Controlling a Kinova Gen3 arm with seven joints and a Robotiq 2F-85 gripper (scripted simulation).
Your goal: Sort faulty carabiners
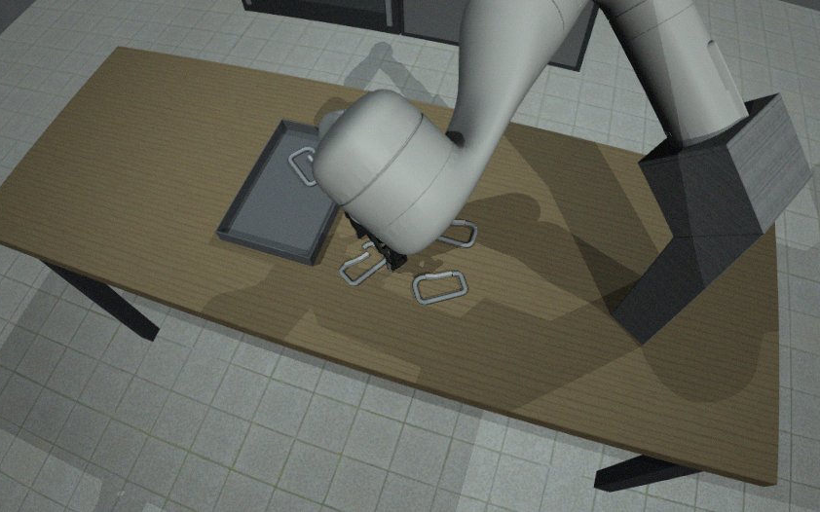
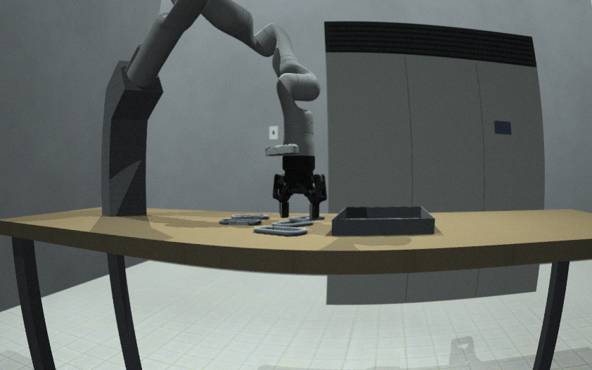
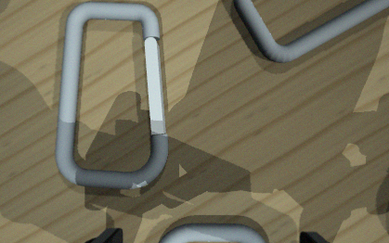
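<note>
My hand is 15 cm short of the grey tray and 16 cm to the left of it.
</note>
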